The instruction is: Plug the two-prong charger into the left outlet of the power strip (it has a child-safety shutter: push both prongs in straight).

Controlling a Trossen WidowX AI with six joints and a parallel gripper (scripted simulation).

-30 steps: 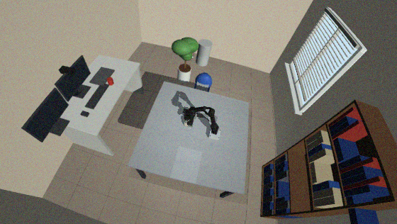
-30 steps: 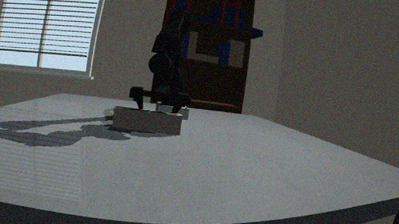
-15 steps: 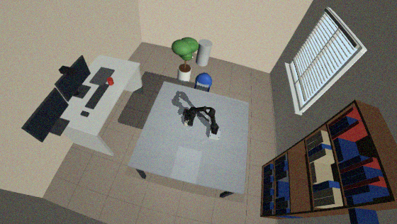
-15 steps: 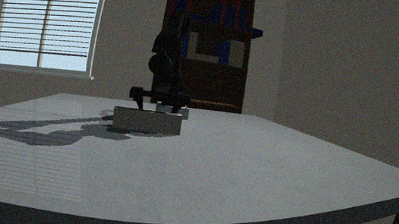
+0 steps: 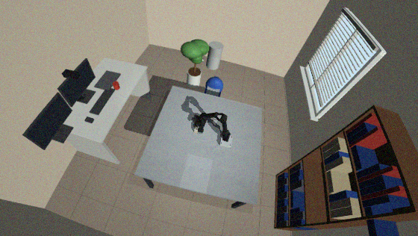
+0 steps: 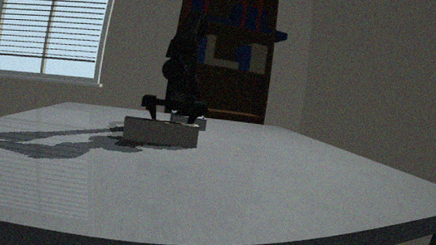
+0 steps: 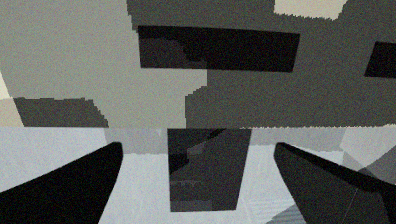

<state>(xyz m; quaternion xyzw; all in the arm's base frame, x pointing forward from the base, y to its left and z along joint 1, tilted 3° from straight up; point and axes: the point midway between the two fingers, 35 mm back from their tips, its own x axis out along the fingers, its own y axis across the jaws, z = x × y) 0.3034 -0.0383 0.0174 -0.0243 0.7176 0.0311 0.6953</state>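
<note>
The dark grey charger is 30 mm ahead of my gripper tip and 10 mm above it.
</note>
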